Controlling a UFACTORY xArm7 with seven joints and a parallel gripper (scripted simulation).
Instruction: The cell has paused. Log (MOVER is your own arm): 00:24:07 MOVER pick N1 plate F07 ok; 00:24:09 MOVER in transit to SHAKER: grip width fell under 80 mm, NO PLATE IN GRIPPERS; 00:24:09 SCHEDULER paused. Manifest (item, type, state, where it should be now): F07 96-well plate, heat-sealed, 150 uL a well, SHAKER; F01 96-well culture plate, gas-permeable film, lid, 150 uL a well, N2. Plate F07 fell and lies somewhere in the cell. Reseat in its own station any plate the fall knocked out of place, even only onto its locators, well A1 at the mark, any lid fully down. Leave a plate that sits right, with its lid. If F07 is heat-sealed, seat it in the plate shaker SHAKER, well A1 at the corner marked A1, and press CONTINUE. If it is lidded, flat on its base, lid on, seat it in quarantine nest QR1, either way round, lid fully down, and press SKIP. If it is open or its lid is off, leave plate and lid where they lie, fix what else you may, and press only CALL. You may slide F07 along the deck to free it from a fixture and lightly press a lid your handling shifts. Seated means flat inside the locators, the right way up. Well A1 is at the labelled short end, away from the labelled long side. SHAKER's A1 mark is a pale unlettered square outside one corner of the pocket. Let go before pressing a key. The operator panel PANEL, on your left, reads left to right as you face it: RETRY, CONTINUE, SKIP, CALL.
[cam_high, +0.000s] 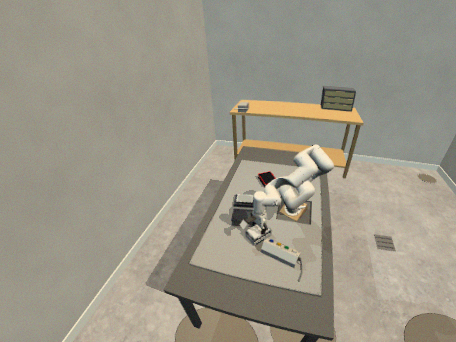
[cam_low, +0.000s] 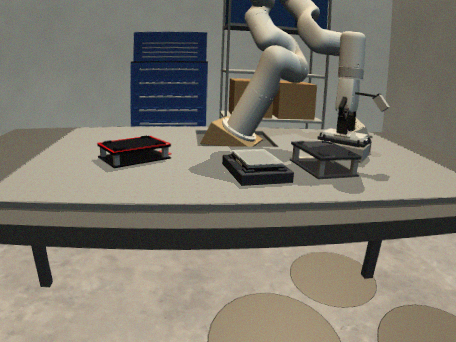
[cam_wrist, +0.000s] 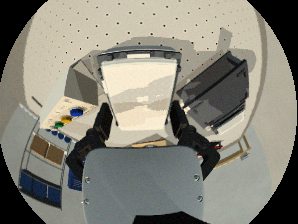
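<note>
My hand is 2 cm above the pale plate. From my hand the other things lie so: pale lid: 14 cm ahead, 32 cm to the right, 5 cm below.
</note>
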